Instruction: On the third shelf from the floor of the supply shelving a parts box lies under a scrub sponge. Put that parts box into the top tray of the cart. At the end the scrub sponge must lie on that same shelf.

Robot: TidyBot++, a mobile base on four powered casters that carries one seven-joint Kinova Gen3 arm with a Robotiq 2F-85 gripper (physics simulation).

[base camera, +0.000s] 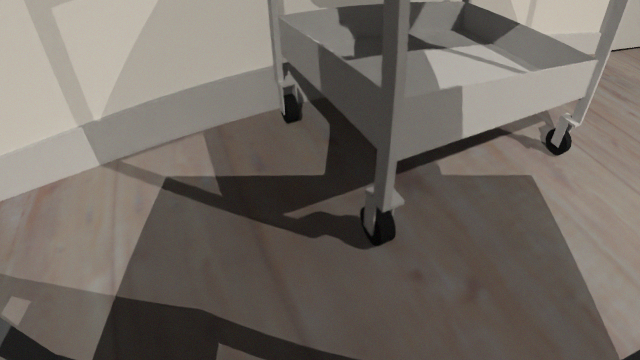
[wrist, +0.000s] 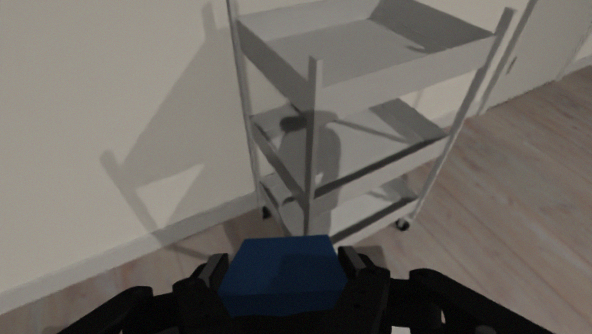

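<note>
My gripper (wrist: 284,267) is shut on a blue box, the parts box (wrist: 284,272), at the bottom of the wrist view, with a finger on each side of it. The grey cart (wrist: 313,150) (base camera: 393,100) stands beyond it. The cart's top tray (wrist: 350,45) shows in the upper part of the wrist view and no object shows in it. The box is on the near side of the cart, apart from the tray. The scrub sponge and the supply shelving do not show in these views.
The cart's middle tray (wrist: 380,145) and bottom tray (base camera: 435,120) (wrist: 370,215) sit below the top one. Its near corner caster (base camera: 378,225) stands on the wooden floor (base camera: 250,280). A pale wall (base camera: 190,40) (wrist: 100,75) runs behind and to the left. A door (wrist: 545,50) is at the right.
</note>
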